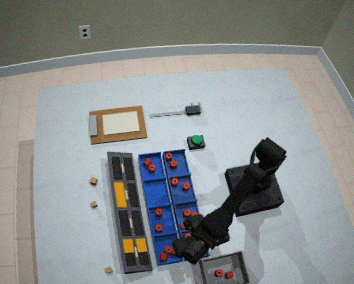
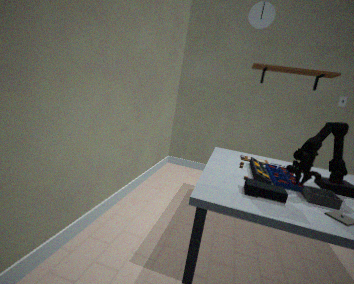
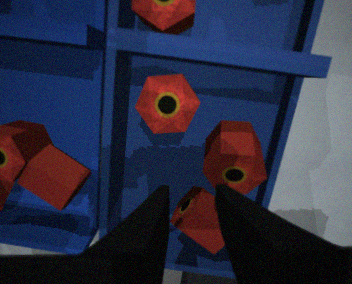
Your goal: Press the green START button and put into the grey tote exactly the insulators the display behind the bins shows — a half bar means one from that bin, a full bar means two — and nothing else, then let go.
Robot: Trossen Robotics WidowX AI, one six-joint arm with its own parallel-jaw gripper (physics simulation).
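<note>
The green START button (image 1: 197,140) stands on its dark base beyond the bins. The display (image 1: 129,208) behind the blue bins (image 1: 156,192) shows one full yellow bar on its second panel and two half bars on its bottom panel; the other panels are dark. The grey tote (image 1: 222,256) (image 2: 322,198) holds two red insulators (image 1: 219,273) (image 1: 229,275). My gripper (image 3: 192,193) is partly open and empty, over the near-row end bin. In that bin lie three insulators, one upright (image 3: 167,104), one tilted (image 3: 235,157) and one on its side (image 3: 202,222), seen between the fingertips.
The neighbouring bin holds insulators, one at its right side (image 3: 54,176). A blue divider (image 3: 215,49) bounds the bin under me. A clipboard (image 1: 120,123), a caliper-like tool (image 1: 193,109) and small wooden blocks (image 1: 93,181) lie on the table. A black box (image 2: 265,191) stands near the table's edge.
</note>
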